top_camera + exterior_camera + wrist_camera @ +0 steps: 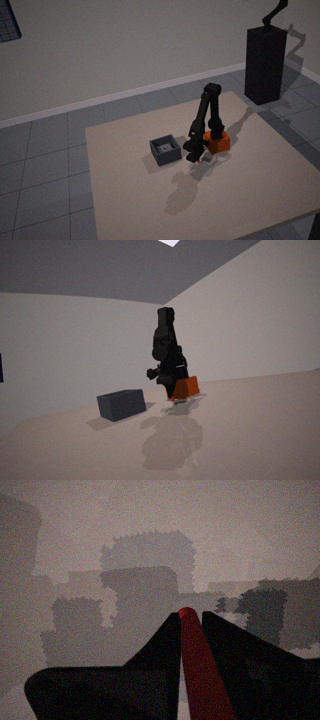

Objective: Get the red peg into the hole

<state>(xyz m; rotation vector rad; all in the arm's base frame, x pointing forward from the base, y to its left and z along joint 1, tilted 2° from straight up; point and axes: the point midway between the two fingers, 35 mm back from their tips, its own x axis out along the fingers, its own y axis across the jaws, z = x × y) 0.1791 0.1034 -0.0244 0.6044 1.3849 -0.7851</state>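
My gripper tip is now 150 mm short of the grey plate and 170 mm to the left of it. From my gripper tip the other things lie so: dark grey box (150 mm ahead, 170 mm to the right, 20 mm below); red peg (10 mm to the left, 20 mm above).
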